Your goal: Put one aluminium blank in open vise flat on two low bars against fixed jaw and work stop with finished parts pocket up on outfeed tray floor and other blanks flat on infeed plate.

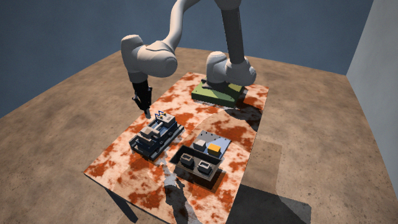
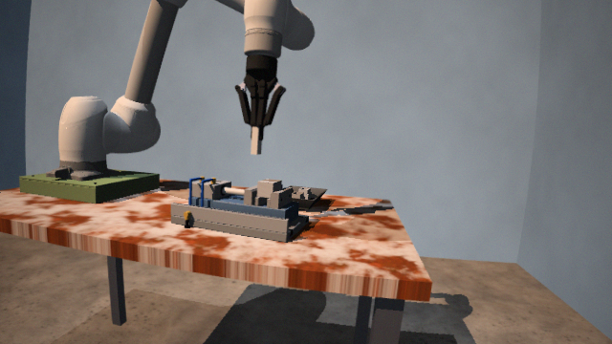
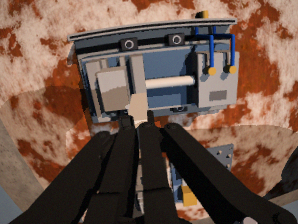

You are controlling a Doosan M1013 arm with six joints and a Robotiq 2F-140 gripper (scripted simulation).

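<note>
Now: the piston rod 50 mm behind my hand, 10 mm to the left of it and 130 mm below it. From my hand the other things lie so: infeed plate: 110 mm behind, 320 mm to the left, 210 mm below; then vise: 30 mm behind, 10 mm to the left, 170 mm below; then aluminium blank: 70 mm behind, 270 mm to the left, 180 mm below.
</note>
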